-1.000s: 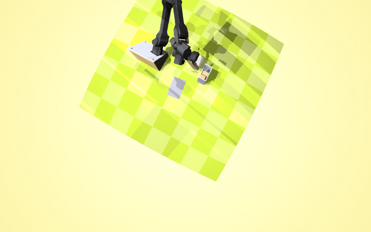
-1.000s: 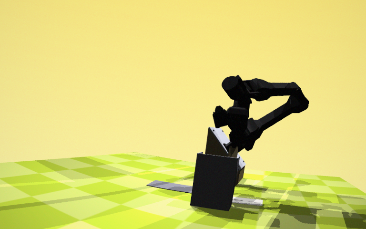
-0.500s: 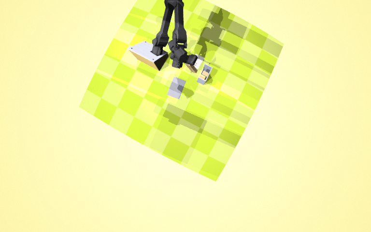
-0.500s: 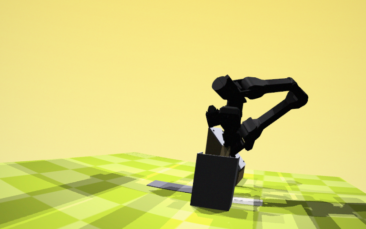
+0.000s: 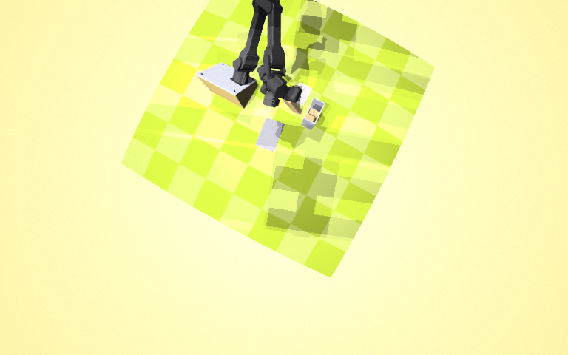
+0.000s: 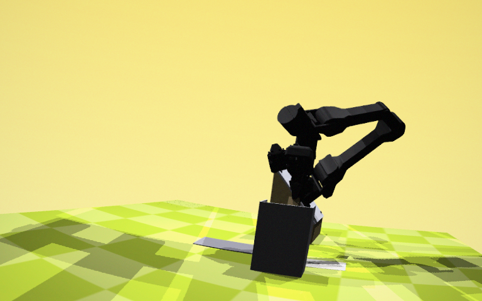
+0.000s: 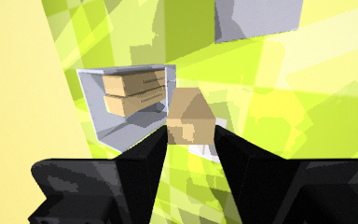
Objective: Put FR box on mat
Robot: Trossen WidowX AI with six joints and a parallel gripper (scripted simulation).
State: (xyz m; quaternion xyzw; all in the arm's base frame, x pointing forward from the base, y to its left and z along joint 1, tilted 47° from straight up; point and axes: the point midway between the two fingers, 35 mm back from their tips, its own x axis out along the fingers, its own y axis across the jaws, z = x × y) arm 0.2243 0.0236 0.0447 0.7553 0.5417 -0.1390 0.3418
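Now: gripper tip 16 cm to the left of the grey mat and 14 cm above it. The rest, counted from my gripper tip: thin white slab: 1 cm ahead, 10 cm to the left, 14 cm below.
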